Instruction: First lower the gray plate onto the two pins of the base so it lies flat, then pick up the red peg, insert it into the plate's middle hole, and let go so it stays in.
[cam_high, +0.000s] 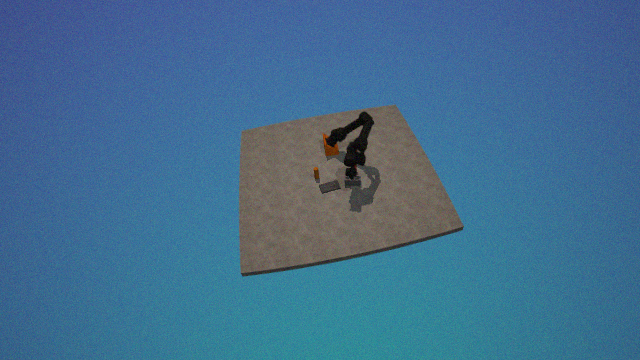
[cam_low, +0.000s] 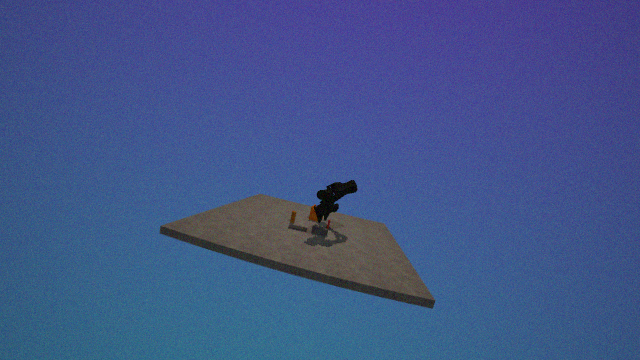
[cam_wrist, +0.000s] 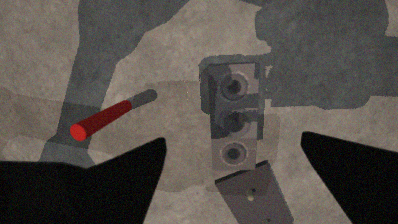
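Now: gripper tip 5 cm above the gray plate. Also, from my gripper tip: base 2 cm behind, 14 cm to the right, 8 cm below; orange peg 13 cm behind, 20 cm to the right, 5 cm below; red peg 10 cm behind, 6 cm to the left, 5 cm below.
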